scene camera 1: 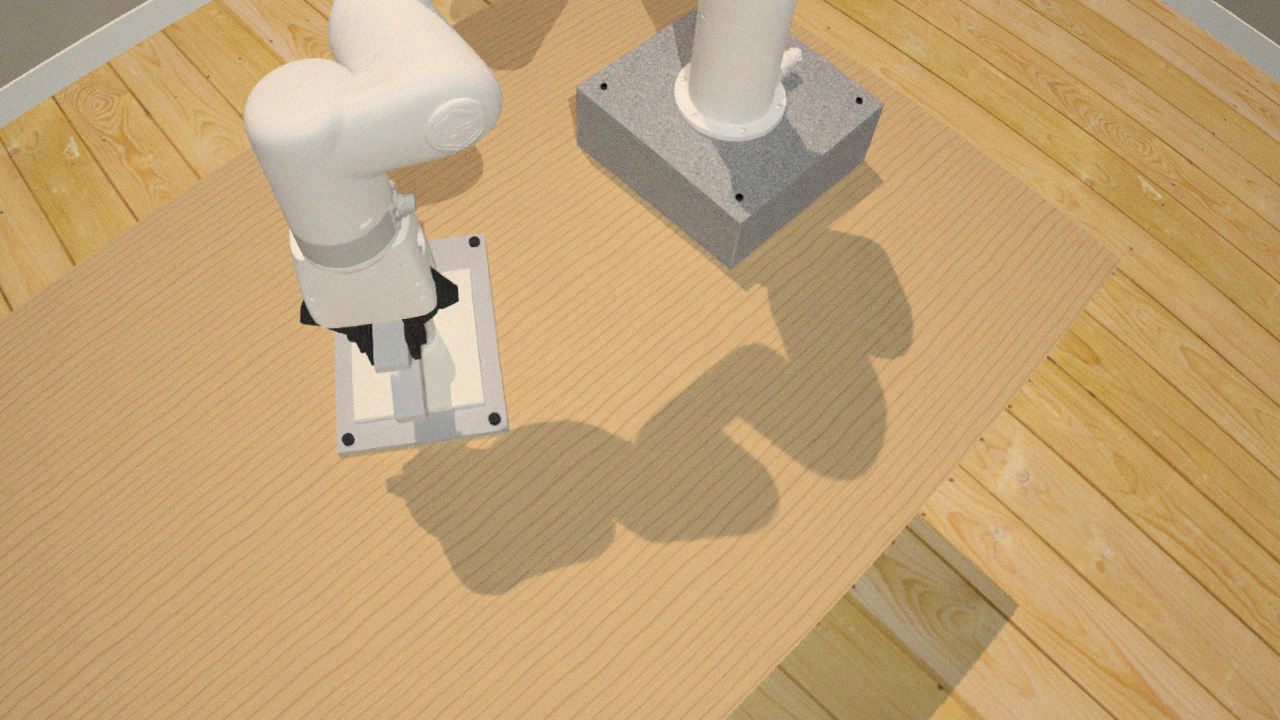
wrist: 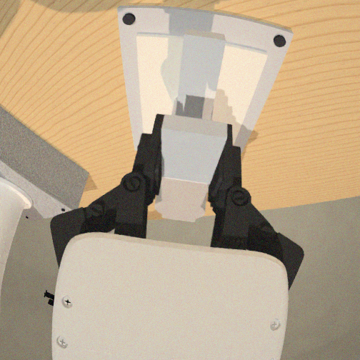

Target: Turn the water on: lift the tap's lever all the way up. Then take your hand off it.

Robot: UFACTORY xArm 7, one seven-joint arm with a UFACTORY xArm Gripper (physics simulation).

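Scene camera 1 shows my gripper, and the wrist view shows it as well. On my gripper, (scene camera 1: 447, 292) and (wrist: 56, 246) are the same spot. There is a tap lever too, and on the tap lever (scene camera 1: 391, 354) and (wrist: 190, 147) are one and the same spot.
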